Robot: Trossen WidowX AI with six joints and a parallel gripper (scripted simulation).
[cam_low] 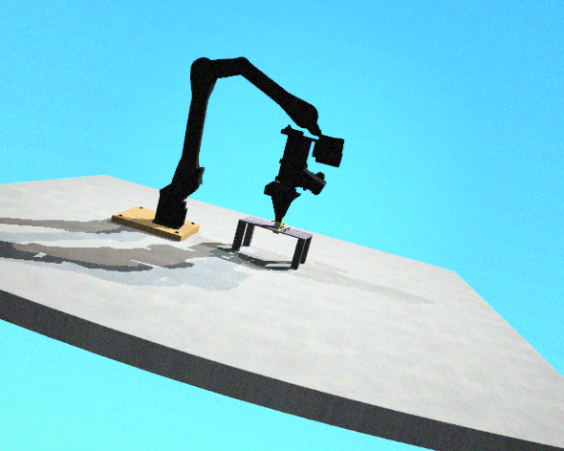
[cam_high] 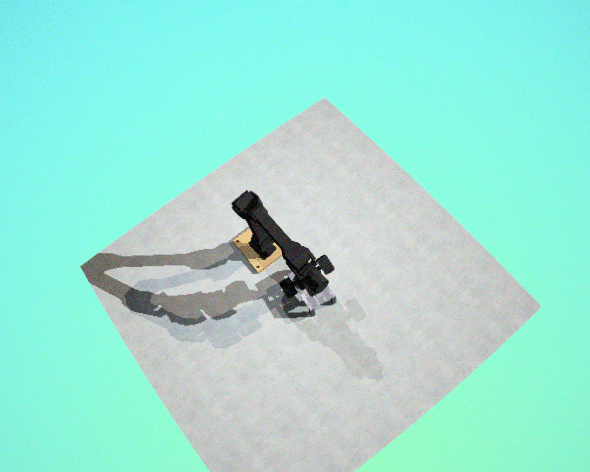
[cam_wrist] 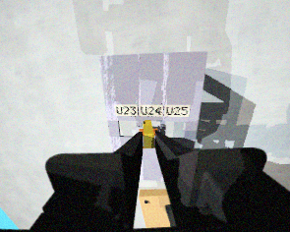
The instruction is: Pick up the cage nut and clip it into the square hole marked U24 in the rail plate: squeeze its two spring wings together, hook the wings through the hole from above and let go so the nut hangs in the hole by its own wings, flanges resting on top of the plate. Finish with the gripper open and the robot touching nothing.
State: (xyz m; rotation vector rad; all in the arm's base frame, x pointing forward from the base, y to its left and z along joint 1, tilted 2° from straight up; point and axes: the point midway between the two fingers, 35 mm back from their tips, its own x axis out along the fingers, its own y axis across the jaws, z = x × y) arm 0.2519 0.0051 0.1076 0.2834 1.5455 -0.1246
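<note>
Now: the cage nut 1 cm below my gripper tip.
</note>
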